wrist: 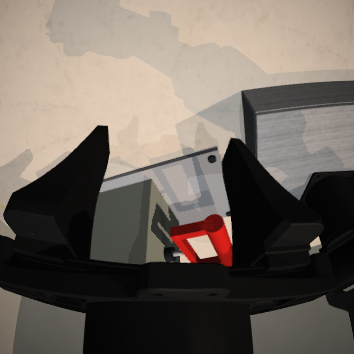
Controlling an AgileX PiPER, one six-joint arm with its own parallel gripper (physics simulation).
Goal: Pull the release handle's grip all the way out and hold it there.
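Observation:
The red grip (219, 235) of the release handle is a loop with an opening in its middle; it shows low in the wrist view, just inside the right finger. A short dark and metallic shaft (172, 254) lies between it and the grey-green housing block (124, 220). The block stands to the left of the grip, on a pale metal base plate (192, 167). My gripper (167, 144) is wide open, with no object held. Its fingers stand either side of the view of the block and grip. The lower part of the grip is hidden behind the gripper's body.
A large brushed-metal box (295, 135) stands to the right, beyond the right finger. A black rounded object (332, 200) is at the right edge, partly hidden by the finger. Shadows of the arm fall over the beige surface.

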